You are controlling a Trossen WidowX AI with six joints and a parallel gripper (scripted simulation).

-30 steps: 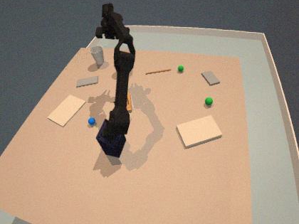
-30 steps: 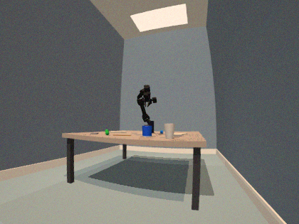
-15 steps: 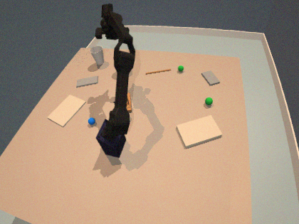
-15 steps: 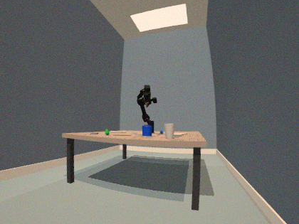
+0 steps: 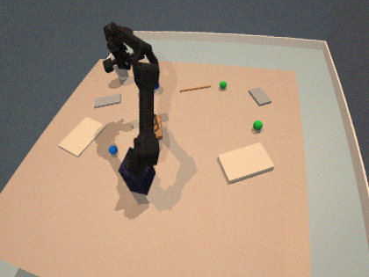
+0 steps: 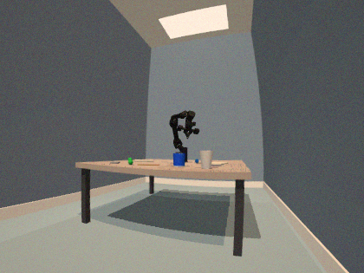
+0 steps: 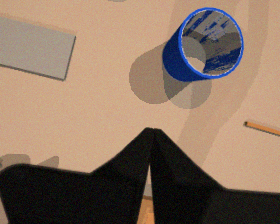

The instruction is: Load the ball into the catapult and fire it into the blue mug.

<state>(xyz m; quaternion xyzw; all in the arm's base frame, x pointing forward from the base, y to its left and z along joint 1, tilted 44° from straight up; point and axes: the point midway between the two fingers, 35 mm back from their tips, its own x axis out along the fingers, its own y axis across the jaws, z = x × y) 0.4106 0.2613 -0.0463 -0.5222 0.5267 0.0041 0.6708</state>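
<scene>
Right now my gripper tip is 25 cm past the purple ball, 20 cm to the left of it and 16 cm above it. The rest, counted from my gripper tip: grey cup 21 cm to the left, 19 cm below, 19 cm ahead; then orange catapult 19 cm behind, 17 cm below, 16 cm to the right; then blue mug 19 cm below, 14 cm ahead, 1 cm to the right.
</scene>
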